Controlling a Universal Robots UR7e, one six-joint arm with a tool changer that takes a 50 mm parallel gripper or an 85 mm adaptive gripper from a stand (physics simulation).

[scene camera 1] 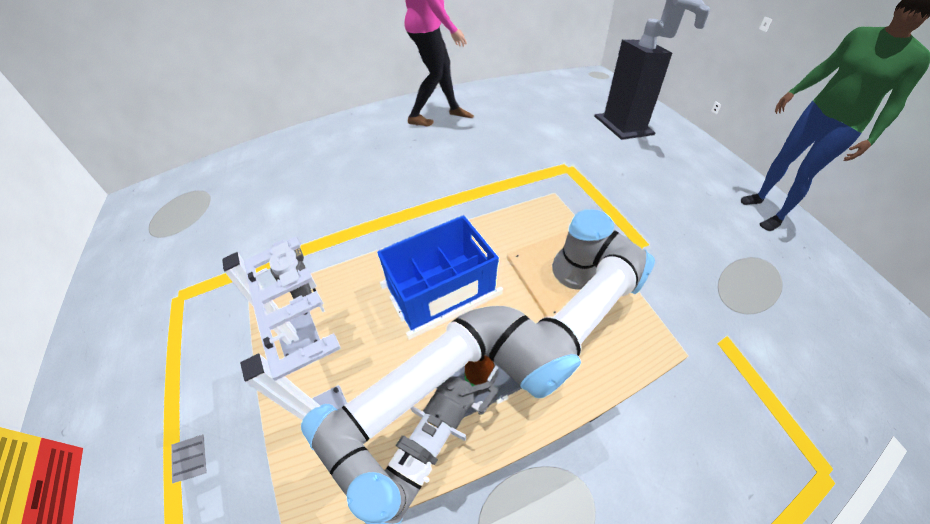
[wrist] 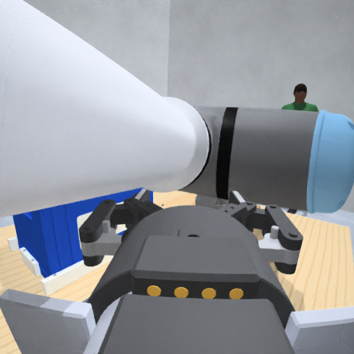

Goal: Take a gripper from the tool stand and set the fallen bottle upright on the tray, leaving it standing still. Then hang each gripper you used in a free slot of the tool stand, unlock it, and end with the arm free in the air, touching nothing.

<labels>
A gripper (scene camera 1: 284,263): 0.81 m from the lens. A gripper (scene camera 1: 452,399) is 0.73 m from the lens. A tool stand (scene camera 1: 301,345): 1.10 m from the lens.
</labels>
